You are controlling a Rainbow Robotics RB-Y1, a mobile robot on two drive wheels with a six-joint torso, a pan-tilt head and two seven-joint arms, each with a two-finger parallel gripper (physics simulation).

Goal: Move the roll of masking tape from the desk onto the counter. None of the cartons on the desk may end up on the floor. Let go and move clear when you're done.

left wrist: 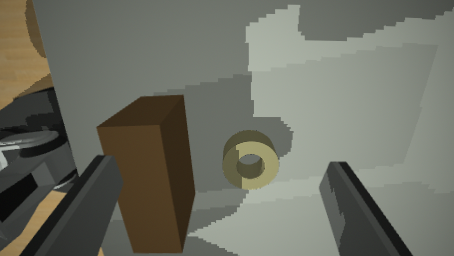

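Observation:
The roll of masking tape (271,165), a yellowish ring, lies flat on the grey desk (150,50) near the middle of the left wrist view. A tall brown carton (145,175) stands close to its left, with a narrow gap between them. My left gripper (222,172) is open and empty above the desk. The tape shows between its fingers, nearer the middle than either finger. The left finger overlaps the carton's left side in the view; whether it touches the carton cannot be told. My right gripper and the counter do not show in this view.
The desk's edge runs down the left side of the view, with wooden floor (15,70) beyond it. Dark and shiny metallic machine parts (35,150) show beside that edge. Stepped shadows fall across the desk.

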